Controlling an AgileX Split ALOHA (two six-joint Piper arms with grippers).
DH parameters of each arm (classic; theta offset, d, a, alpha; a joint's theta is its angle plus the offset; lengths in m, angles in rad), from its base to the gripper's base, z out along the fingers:
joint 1: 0 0.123 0 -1.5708
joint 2: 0.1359 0 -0.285 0
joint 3: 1.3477 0 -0.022 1.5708
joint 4: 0 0.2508 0 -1.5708
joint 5: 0 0 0.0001 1.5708
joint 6: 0 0.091 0 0
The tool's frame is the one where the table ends.
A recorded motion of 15 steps. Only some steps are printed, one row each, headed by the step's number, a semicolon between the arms.
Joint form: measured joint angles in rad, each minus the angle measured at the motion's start. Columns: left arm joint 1, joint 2, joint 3, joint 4, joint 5, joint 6; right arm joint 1, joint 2, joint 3, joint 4, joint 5, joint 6.
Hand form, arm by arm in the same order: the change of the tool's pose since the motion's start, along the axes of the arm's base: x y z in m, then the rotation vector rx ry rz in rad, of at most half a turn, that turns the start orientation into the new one. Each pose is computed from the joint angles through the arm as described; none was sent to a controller.
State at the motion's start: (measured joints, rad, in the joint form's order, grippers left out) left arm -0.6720 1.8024 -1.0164 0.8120 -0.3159 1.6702; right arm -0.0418 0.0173 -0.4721 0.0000 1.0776 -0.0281
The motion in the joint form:
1: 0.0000 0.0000 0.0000 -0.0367 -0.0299 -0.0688; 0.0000 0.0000 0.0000 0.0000 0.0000 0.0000
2: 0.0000 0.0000 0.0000 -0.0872 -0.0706 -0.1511; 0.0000 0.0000 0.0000 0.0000 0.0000 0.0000
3: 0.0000 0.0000 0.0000 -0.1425 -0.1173 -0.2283; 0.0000 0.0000 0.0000 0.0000 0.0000 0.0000
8: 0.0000 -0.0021 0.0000 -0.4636 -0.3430 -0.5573; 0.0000 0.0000 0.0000 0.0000 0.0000 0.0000
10: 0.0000 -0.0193 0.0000 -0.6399 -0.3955 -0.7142; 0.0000 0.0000 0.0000 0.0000 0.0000 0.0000
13: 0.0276 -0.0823 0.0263 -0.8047 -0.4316 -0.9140; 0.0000 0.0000 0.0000 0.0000 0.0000 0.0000
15: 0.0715 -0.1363 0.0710 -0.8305 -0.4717 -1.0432; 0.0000 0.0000 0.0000 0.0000 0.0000 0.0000
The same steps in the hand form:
1: 0.0001 -0.0015 0.0025 -0.0827 0.0594 0.0371; 0.0000 0.0000 0.0000 0.0000 0.0000 0.0000
2: 0.0004 -0.0032 0.0062 -0.1898 0.1324 0.0811; 0.0000 0.0000 0.0000 0.0000 0.0000 0.0000
3: 0.0010 -0.0049 0.0105 -0.3022 0.2022 0.1204; 0.0000 0.0000 0.0000 0.0000 0.0000 0.0000
8: 0.0086 -0.0050 0.0354 -0.8666 0.5087 0.2939; 0.0000 0.0000 0.0000 0.0000 0.0000 0.0000
10: 0.0137 0.0023 0.0489 -1.1317 0.6553 0.3973; 0.0000 0.0000 0.0000 0.0000 0.0000 0.0000
13: 0.0169 0.0257 0.0695 -1.4362 0.8077 0.4977; 0.0000 0.0000 0.0000 0.0000 0.0000 0.0000
15: 0.0159 0.0488 0.0799 -1.5876 0.8675 0.5131; 0.0000 0.0000 0.0000 0.0000 0.0000 0.0000

